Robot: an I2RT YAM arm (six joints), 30 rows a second.
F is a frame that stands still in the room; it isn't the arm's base.
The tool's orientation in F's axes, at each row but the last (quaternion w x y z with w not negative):
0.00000 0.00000 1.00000 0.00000
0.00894 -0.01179 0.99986 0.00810
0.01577 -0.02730 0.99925 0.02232
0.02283 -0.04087 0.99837 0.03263
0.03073 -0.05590 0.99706 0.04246
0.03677 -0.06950 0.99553 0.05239
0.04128 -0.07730 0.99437 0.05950
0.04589 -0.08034 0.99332 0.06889
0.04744 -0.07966 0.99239 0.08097
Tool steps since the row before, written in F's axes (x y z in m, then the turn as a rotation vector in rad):
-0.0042 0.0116 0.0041 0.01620 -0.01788 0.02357
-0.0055 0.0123 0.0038 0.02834 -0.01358 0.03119
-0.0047 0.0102 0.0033 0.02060 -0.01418 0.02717
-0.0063 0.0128 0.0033 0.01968 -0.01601 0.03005
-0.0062 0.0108 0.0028 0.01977 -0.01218 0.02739
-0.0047 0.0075 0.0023 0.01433 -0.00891 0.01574
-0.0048 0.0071 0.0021 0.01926 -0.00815 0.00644
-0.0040 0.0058 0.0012 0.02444 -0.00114 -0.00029
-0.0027 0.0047 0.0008 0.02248 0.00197 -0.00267
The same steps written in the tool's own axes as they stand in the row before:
0.0042 0.0116 -0.0041 -0.01620 -0.01788 -0.02357
0.0051 0.0125 -0.0037 -0.02857 -0.01375 -0.03090
0.0040 0.0106 -0.0030 -0.02068 -0.01409 -0.02715
0.0051 0.0135 -0.0027 -0.01976 -0.01566 -0.03018
0.0048 0.0116 -0.0022 -0.02009 -0.01209 -0.02719
0.0034 0.0083 -0.0018 -0.01422 -0.00925 -0.01564
0.0035 0.0080 -0.0015 -0.01834 -0.01033 -0.00598
0.0029 0.0065 -0.0007 -0.02382 -0.00521 0.00208
0.0019 0.0051 -0.0002 -0.02210 -0.00222 0.00478

